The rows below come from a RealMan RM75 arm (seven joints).
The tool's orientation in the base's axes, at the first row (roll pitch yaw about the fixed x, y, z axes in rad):
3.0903, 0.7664, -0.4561
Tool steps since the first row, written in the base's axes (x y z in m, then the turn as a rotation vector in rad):
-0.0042, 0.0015, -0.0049, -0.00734, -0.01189, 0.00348
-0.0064, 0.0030, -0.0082, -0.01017, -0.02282, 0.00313
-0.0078, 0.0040, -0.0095, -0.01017, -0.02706, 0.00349
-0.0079, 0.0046, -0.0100, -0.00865, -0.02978, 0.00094
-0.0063, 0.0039, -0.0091, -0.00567, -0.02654, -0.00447
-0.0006, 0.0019, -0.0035, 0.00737, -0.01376, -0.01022
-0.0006, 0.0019, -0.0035, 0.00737, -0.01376, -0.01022
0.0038, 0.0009, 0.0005, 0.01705, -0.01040, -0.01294
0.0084, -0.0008, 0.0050, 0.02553, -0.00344, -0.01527
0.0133, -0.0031, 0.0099, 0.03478, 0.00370, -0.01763
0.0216, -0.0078, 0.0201, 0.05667, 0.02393, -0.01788
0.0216, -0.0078, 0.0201, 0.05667, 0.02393, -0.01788
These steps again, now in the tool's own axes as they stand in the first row. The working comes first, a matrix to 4 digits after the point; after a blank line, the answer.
The tool's axes in the first row as the columns of a matrix, in the base's axes (used below as rounded here):
0.6468, -0.4079, -0.6444
-0.3173, -0.9123, 0.2590
-0.6935, 0.0369, -0.7195

0.0002, 0.0002, 0.0066, -0.00339, 0.01397, -0.00085
0.0006, -0.0004, 0.0108, -0.00151, 0.02508, -0.00161
0.0003, -0.0008, 0.0129, -0.00041, 0.02896, -0.00297
0.0004, -0.0013, 0.0135, 0.00320, 0.03073, -0.00282
0.0010, -0.0013, 0.0116, 0.00785, 0.02636, 0.00000
0.0014, -0.0016, 0.0034, 0.01622, 0.00917, -0.00096
0.0014, -0.0016, 0.0034, 0.01622, 0.00917, -0.00096
0.0018, -0.0024, -0.0026, 0.02330, 0.00206, -0.00437
0.0022, -0.0025, -0.0092, 0.02819, -0.00784, -0.00636
0.0027, -0.0022, -0.0165, 0.03355, -0.01821, -0.00877
0.0025, -0.0010, -0.0304, 0.04146, -0.04561, -0.01746
0.0025, -0.0010, -0.0304, 0.04146, -0.04561, -0.01746

